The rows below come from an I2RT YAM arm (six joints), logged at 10 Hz.
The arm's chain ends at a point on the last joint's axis. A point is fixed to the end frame.
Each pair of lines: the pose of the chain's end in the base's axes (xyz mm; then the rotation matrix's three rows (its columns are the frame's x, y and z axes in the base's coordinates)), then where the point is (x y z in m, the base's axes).
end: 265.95, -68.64, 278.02; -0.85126, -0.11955, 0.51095; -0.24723, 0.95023, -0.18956; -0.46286, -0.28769, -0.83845
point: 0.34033 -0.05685 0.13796
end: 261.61, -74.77, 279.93; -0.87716, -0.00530, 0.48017; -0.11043, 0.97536, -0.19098; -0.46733, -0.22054, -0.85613
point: 0.33617 -0.06232 0.14003
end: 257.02, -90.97, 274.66; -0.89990, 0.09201, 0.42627; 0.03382, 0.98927, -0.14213; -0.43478, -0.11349, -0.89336
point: 0.32750 -0.07065 0.13357
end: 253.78, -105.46, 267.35; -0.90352, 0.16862, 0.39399; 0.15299, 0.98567, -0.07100; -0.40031, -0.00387, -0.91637
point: 0.32259 -0.07456 0.12736
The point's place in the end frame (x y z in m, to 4 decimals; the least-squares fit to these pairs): -0.0014 0.0426 0.1532
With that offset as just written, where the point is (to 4 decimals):
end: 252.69, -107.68, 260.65; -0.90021, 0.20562, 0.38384; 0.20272, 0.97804, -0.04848; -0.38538, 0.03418, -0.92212
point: 0.3215 -0.0737 0.1214
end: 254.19, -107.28, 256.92; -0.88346, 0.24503, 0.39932; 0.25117, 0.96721, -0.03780; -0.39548, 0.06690, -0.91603
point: 0.3270 -0.0722 0.1200
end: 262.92, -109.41, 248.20; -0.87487, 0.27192, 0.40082; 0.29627, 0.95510, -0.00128; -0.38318, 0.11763, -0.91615
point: 0.3371 -0.0693 0.1134
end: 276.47, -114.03, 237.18; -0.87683, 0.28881, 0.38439; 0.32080, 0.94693, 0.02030; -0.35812, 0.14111, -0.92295
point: 0.3489 -0.0710 0.1023
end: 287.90, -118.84, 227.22; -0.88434, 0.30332, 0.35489; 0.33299, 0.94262, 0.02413; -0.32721, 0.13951, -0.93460
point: 0.3564 -0.0755 0.0904
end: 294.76, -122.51, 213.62; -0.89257, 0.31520, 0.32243; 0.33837, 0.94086, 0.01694; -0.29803, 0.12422, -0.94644
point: 0.3588 -0.0803 0.0743
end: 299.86, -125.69, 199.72; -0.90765, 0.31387, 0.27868; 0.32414, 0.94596, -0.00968; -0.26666, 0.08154, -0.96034
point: 0.3572 -0.0873 0.0564
